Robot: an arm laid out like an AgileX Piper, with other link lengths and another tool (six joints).
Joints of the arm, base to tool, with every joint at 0 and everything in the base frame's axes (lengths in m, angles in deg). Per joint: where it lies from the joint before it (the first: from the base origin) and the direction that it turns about. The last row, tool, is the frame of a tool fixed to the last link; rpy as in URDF.
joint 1: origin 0 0 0.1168 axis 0 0 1
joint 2: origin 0 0 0 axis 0 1 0
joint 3: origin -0.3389 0 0.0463 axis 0 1 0
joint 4: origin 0.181 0 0.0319 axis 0.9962 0 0.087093
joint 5: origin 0 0 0 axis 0 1 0
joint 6: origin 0.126 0 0.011 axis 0.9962 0 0.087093
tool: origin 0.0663 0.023 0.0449 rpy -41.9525 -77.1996 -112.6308
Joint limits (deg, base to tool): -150..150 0..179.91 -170..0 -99.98..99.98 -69.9..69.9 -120..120
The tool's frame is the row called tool.
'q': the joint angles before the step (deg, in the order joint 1, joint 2, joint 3, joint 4, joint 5, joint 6). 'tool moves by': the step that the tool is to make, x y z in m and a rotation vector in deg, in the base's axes. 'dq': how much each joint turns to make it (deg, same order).
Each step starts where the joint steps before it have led.
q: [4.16, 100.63, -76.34, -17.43, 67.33, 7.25]
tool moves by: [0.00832, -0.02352, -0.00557, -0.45, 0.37, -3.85]
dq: [-3.70, 2.00, -1.53, -0.49, 0.00, 0.33]
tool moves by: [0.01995, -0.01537, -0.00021, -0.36, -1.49, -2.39]
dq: [-2.20, 2.80, -4.20, -0.39, 0.00, 0.33]
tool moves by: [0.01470, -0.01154, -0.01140, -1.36, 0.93, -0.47]
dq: [-1.04, 3.51, -2.67, -1.46, 0.01, -0.11]
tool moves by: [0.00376, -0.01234, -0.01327, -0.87, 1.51, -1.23]
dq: [-1.32, 2.26, -0.22, -1.12, -0.47, 0.47]
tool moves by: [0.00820, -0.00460, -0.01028, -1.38, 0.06, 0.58]
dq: [0.01, 1.88, 0.01, -1.81, -1.79, 0.78]
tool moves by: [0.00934, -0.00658, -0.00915, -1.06, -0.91, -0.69]
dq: [-0.32, 1.77, -0.01, -1.62, -2.22, 1.97]
